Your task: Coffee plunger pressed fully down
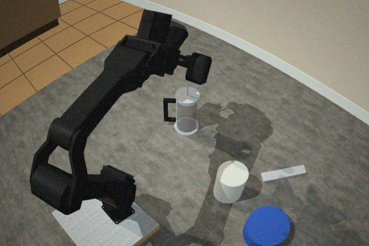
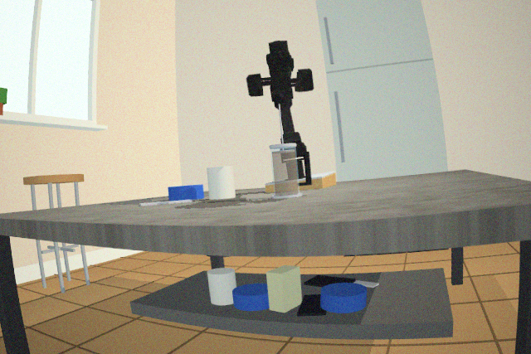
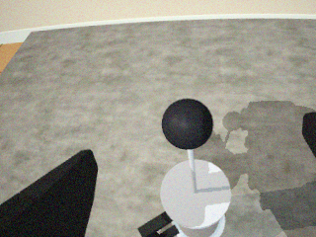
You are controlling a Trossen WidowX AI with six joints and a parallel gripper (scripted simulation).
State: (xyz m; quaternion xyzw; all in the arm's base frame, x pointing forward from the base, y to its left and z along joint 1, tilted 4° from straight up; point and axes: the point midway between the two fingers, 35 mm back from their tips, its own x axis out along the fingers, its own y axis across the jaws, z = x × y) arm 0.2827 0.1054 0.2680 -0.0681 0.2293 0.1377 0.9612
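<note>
Now: the glass coffee press 15 cm below my gripper tip, 2 cm to the left of it and 1 cm ahead of it.
</note>
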